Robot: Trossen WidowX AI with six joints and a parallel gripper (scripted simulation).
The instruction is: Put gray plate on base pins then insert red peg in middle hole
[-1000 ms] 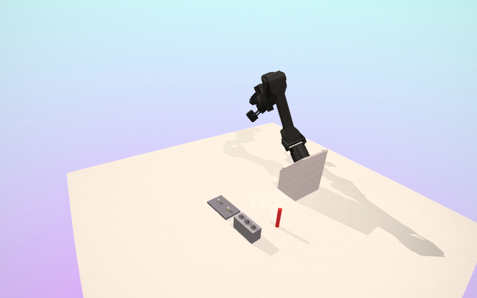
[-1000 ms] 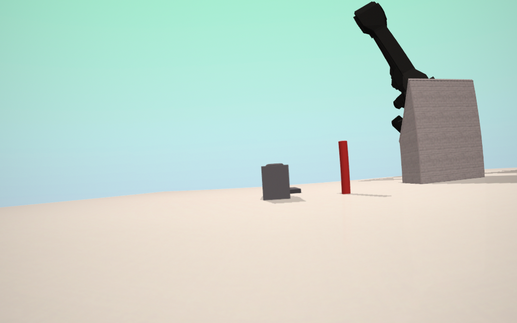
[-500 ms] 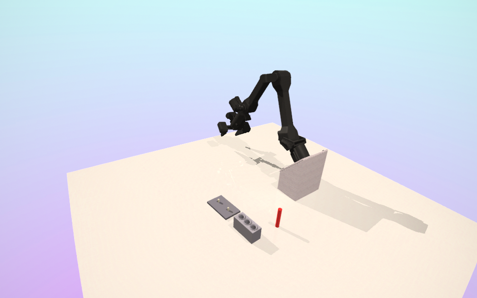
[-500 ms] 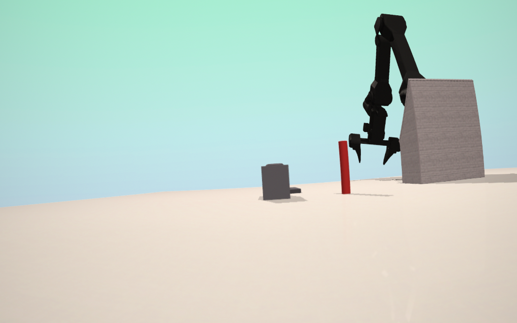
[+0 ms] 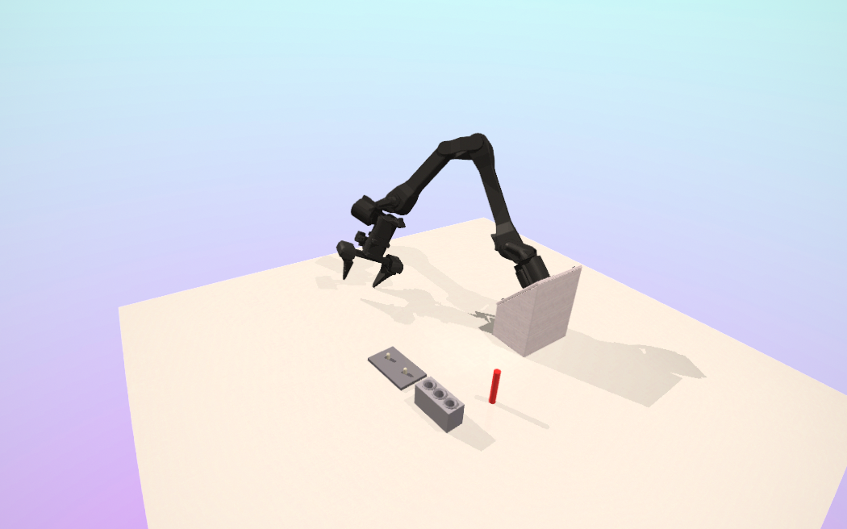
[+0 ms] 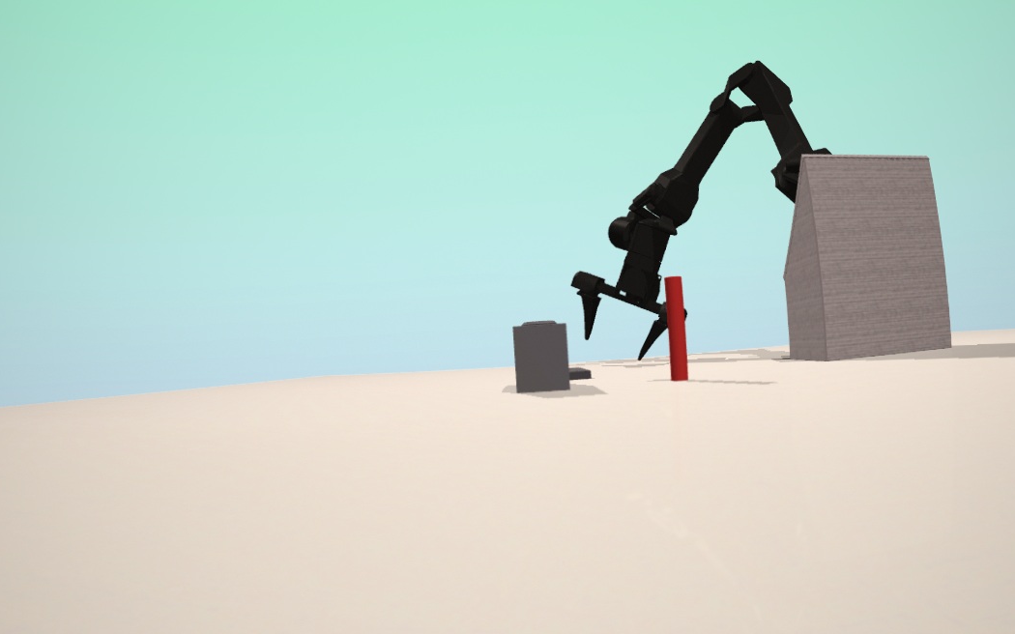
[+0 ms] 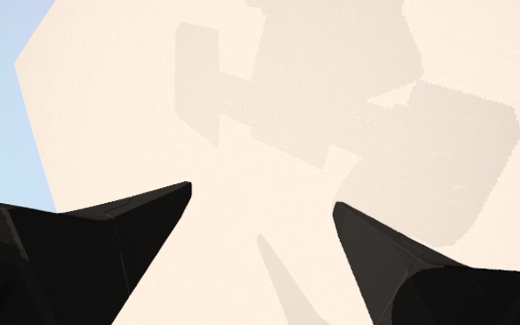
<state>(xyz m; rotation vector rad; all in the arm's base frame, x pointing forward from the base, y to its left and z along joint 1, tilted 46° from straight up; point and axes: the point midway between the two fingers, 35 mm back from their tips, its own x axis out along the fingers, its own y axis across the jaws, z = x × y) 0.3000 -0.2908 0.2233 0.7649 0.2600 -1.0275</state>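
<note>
Right now the gray plate is 49 cm to the left of my gripper tip, 3 cm ahead of it and 2 cm above it. The rest, counted from my gripper tip: red peg (52 cm to the left, 8 cm behind, 2 cm above); gray base (34 cm to the left, 4 cm ahead, 1 cm below).
</note>
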